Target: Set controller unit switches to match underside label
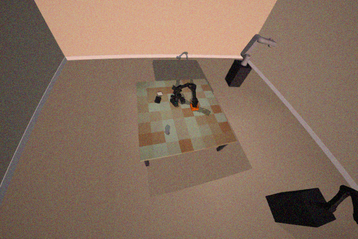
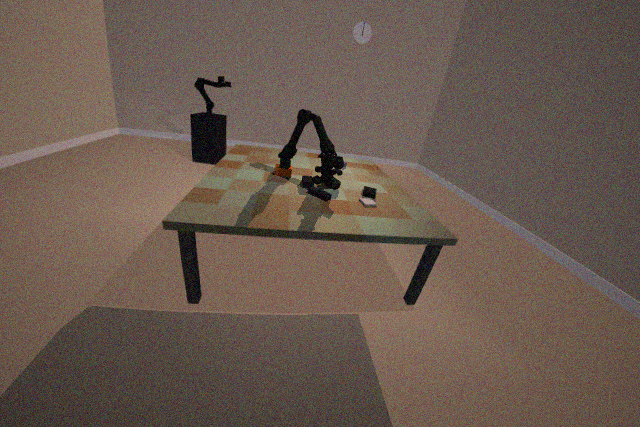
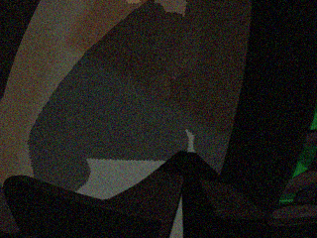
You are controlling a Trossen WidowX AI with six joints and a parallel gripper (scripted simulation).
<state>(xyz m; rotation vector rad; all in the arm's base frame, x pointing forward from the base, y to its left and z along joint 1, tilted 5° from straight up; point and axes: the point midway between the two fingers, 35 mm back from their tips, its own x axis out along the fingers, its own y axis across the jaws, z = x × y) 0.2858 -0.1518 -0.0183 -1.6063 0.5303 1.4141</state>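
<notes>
My gripper tip is now 120 mm to the left of the dark bar, 60 mm past it and 10 mm below it. The rest, counted from my gripper tip: grey part (550 mm to the left, 150 mm ahead, 10 mm above); then white piece (220 mm ahead, 120 mm to the right); then black box (260 mm ahead, 10 mm to the left, 10 mm above).
</notes>
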